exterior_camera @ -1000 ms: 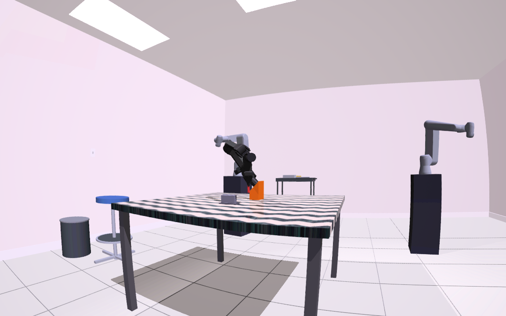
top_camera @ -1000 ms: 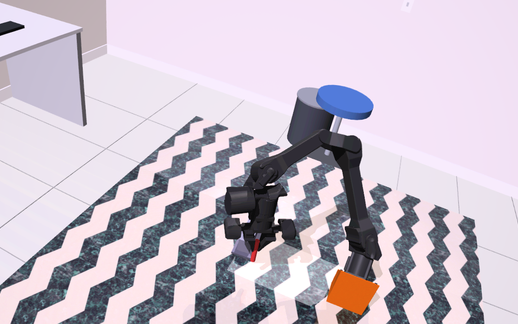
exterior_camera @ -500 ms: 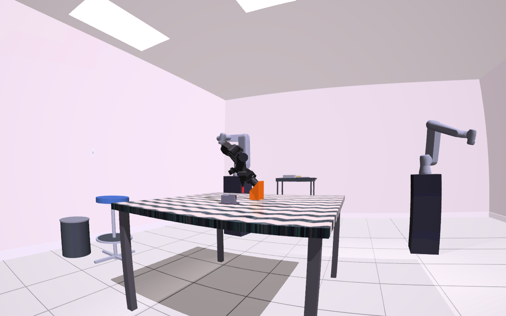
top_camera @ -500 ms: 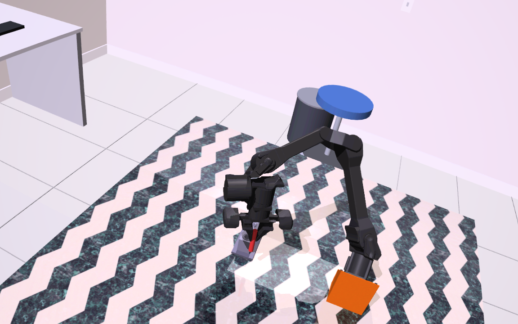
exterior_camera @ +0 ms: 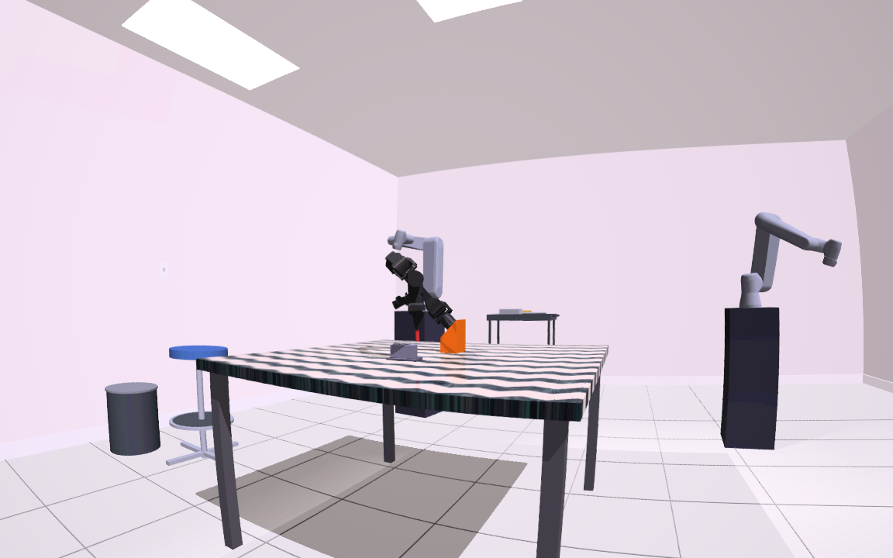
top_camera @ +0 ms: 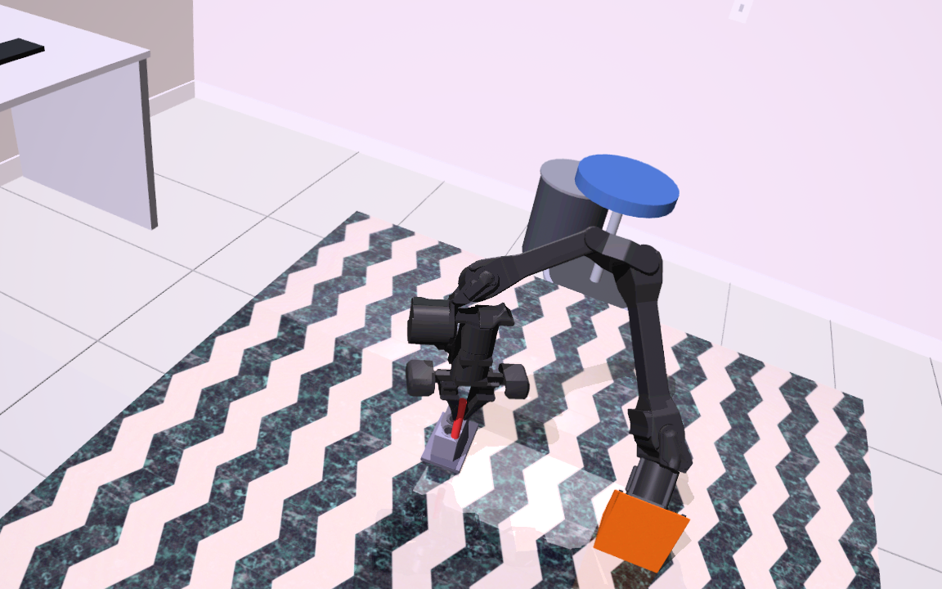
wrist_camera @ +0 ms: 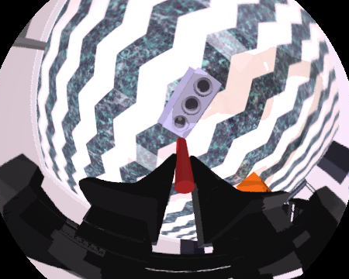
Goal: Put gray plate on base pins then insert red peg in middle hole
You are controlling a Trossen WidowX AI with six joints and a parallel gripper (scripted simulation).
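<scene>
My gripper tip is now 20 mm short of the gray plate, 40 mm to the left of it and 70 mm above it. Round my gripper tip: red peg: right at my gripper tip.
</scene>
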